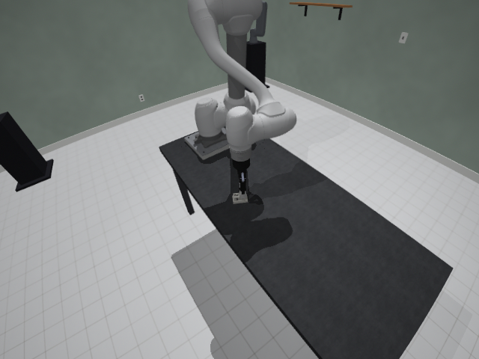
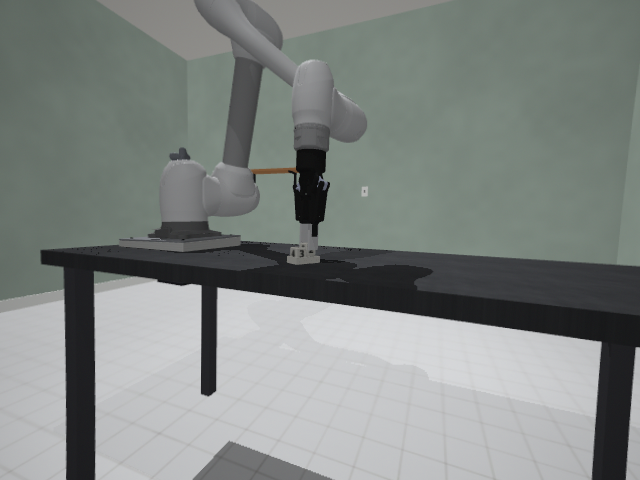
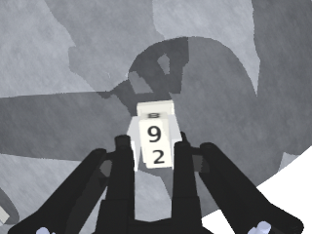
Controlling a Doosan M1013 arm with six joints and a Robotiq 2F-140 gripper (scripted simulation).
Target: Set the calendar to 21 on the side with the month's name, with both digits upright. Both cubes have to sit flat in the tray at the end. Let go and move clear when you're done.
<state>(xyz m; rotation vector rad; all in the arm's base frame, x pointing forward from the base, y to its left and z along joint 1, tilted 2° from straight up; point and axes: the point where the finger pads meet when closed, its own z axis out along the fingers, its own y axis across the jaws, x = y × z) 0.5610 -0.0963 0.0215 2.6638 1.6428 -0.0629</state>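
Right now my hand is 6 cm above the white tray, 2 cm to the left of it and 1 cm past it. From my hand the other things lie so: cube 3 cm below.
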